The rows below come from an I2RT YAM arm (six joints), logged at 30 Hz.
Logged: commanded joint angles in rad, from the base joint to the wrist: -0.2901 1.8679 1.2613 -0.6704 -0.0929 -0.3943; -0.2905 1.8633 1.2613 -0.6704 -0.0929 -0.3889; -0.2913 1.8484 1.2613 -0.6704 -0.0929 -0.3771; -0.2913 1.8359 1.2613 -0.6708 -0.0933 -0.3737; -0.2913 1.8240 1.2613 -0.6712 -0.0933 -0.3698; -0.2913 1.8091 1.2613 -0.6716 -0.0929 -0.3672; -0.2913 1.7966 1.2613 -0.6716 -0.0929 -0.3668; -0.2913 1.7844 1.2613 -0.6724 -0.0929 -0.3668; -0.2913 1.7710 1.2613 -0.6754 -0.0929 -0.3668; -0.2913 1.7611 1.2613 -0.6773 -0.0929 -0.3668; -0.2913 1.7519 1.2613 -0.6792 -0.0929 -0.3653; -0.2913 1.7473 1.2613 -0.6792 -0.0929 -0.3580; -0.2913 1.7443 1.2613 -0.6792 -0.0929 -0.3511
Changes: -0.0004 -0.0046 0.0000 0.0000 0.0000 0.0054; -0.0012 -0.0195 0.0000 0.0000 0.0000 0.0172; -0.0012 -0.0320 0.0000 -0.0004 -0.0004 0.0206; -0.0012 -0.0439 0.0000 -0.0008 -0.0004 0.0245; -0.0012 -0.0588 0.0000 -0.0012 0.0000 0.0271; -0.0012 -0.0713 0.0000 -0.0012 0.0000 0.0275; -0.0012 -0.0835 0.0000 -0.0020 0.0000 0.0275; -0.0012 -0.0969 0.0000 -0.0050 0.0000 0.0275; -0.0012 -0.1068 0.0000 -0.0069 0.0000 0.0275; -0.0012 -0.1160 0.0000 -0.0088 0.0000 0.0290; -0.0012 -0.1206 0.0000 -0.0088 0.0000 0.0363; -0.0012 -0.1236 0.0000 -0.0088 0.0000 0.0432
